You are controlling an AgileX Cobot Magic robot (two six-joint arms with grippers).
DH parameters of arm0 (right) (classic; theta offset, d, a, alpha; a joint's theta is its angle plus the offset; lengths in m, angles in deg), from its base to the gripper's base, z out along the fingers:
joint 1: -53.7 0.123 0 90
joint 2: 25.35 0 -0.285 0
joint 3: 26.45 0 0.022 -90
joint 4: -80.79 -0.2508 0 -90
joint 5: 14.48 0 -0.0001 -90
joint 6: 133.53 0.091 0 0
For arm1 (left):
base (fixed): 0 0 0 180
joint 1: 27.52 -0.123 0 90
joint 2: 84.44 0 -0.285 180
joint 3: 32.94 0 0.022 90
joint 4: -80.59 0.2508 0 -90
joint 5: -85.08 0 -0.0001 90
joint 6: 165.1 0.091 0 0
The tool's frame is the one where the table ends.
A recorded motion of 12 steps. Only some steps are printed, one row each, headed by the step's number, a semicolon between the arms.
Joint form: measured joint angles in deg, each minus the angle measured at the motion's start. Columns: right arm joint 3, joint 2, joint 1, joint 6, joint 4, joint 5; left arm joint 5, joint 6, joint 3, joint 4, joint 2, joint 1.
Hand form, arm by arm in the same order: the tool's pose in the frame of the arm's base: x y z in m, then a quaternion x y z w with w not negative. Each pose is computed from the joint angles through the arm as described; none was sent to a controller.
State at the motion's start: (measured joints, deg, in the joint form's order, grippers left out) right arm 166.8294 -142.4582 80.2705 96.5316 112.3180 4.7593; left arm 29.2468 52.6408 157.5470 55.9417 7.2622 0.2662
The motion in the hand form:
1: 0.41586 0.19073 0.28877 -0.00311 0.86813 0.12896 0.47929; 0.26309 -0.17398 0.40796 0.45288 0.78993 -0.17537 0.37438
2: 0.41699 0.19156 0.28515 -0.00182 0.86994 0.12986 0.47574; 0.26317 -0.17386 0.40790 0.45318 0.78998 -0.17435 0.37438
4: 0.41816 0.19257 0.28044 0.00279 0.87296 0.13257 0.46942; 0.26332 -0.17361 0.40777 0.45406 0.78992 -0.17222 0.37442
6: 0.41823 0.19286 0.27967 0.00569 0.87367 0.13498 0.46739; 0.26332 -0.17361 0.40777 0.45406 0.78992 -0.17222 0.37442
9: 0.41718 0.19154 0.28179 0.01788 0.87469 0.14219 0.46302; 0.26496 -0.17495 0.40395 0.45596 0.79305 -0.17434 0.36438
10: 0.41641 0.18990 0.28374 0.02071 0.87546 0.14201 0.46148; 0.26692 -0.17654 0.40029 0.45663 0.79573 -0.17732 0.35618
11: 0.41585 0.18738 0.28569 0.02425 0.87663 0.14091 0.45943; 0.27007 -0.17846 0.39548 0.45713 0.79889 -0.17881 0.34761
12: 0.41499 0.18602 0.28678 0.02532 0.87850 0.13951 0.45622; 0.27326 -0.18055 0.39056 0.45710 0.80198 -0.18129 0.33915
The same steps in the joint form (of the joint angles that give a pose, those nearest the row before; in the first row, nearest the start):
1: 0.00 -0.47 0.00 0.00 -0.69 0.00; 0.00 0.00 0.00 0.12 0.00 0.00
2: 0.00 -0.93 0.00 0.00 -1.01 -0.11; 0.00 0.00 0.00 0.25 0.00 0.00
4: 0.00 -1.49 0.00 0.00 -1.85 -0.11; 0.00 0.04 0.00 0.49 0.00 0.00
6: 0.00 -1.57 0.00 0.00 -2.34 -0.11; 0.00 0.04 0.00 0.49 0.00 0.00
9: 0.00 -1.20 -0.15 0.00 -3.97 0.31; -0.68 0.04 0.00 0.34 0.59 0.00
10: 0.00 -0.86 -0.29 -0.50 -4.68 0.78; -1.10 0.04 0.00 0.06 1.20 0.00
11: 0.00 -0.51 -0.54 -1.12 -5.49 1.36; -1.34 0.04 0.00 -0.06 2.03 0.00
12: 0.00 -0.25 -0.66 -2.01 -6.41 1.99; -1.54 0.04 0.00 -0.30 2.89 0.00

